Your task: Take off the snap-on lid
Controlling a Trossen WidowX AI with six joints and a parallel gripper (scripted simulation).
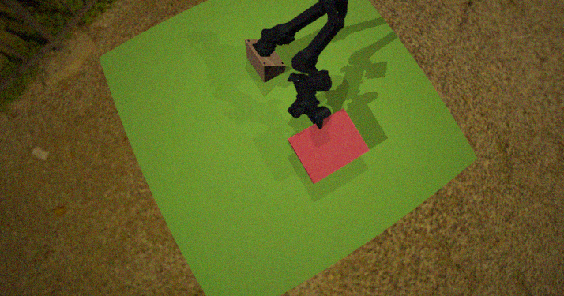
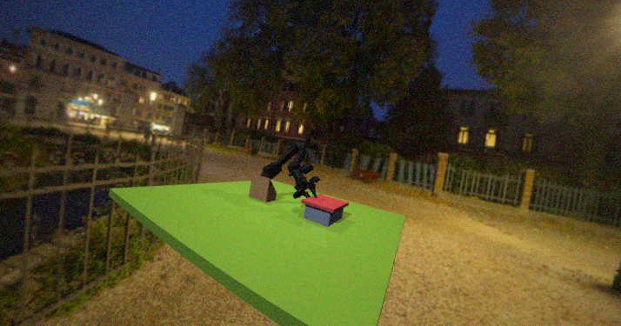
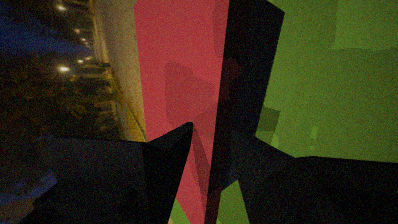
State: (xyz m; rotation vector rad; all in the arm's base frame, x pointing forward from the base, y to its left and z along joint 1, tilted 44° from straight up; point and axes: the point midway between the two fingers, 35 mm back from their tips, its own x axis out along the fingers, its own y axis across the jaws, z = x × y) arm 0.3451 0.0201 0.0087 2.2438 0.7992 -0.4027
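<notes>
The red lid is 8 cm ahead of my gripper tip and 1 cm above it. Also, from my gripper tip: storage box 8 cm ahead, 4 cm below.
</notes>
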